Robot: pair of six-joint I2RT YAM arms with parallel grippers.
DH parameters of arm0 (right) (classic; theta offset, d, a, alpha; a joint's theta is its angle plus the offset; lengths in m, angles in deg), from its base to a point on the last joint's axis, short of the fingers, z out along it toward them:
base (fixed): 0 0 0 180
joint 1: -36.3 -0.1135 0.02 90
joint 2: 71.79 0 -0.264 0
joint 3: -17.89 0 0.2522 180
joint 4: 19.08 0 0.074 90
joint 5: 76.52 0 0 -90
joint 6: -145.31 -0.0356 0 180
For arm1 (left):
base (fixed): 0 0 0 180
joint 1: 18.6 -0.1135 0.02 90
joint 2: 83.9 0 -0.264 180
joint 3: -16.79 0 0.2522 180
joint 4: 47.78 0 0.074 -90
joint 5: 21.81 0 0 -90
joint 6: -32.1 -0.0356 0 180
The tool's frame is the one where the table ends.
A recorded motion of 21 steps. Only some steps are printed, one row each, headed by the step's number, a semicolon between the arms.
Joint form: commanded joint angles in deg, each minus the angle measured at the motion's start. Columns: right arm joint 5, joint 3, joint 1, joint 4, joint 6, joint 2; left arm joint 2, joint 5, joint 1, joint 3, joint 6, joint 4.
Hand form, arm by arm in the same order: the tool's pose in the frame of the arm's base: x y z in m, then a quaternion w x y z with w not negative. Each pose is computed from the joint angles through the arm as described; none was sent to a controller.
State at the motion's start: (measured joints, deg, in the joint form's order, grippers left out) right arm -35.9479 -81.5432 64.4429 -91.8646 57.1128 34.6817; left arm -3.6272 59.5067 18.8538 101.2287 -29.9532 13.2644
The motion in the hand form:
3: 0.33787 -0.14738 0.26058 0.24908 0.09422 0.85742 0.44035; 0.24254 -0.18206 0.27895 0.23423 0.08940 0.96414 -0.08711
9: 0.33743 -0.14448 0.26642 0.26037 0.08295 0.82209 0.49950; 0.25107 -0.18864 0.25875 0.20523 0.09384 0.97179 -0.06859
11: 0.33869 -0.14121 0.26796 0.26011 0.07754 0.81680 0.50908; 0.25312 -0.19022 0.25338 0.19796 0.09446 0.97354 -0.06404
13: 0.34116 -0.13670 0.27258 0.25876 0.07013 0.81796 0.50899; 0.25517 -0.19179 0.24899 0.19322 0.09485 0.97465 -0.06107
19: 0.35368 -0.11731 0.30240 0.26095 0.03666 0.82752 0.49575; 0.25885 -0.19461 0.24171 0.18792 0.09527 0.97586 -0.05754
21: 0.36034 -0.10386 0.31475 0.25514 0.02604 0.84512 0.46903; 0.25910 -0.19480 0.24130 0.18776 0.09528 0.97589 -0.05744
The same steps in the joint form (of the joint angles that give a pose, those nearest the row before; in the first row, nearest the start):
3: -10.51 -3.32 0.22 -0.48 6.51 0.04; 5.16 2.97 0.11 0.66 -2.43 0.20
9: -18.60 -3.70 0.20 -1.42 6.62 0.05; 9.16 2.99 0.11 0.66 -2.64 0.24
11: -19.80 -3.89 -0.31 -1.64 6.62 0.04; 10.19 2.99 0.11 0.63 -2.64 0.20
13: -19.67 -4.87 -1.12 -2.29 6.62 0.00; 11.08 2.99 0.11 0.65 -2.64 -0.02
19: -17.70 -11.47 -4.74 -5.05 5.42 -0.07; 12.55 2.97 0.11 0.63 -2.64 -0.77
21: -13.55 -14.53 -7.21 -5.90 3.95 -0.09; 12.63 2.97 0.11 0.64 -2.64 -0.83

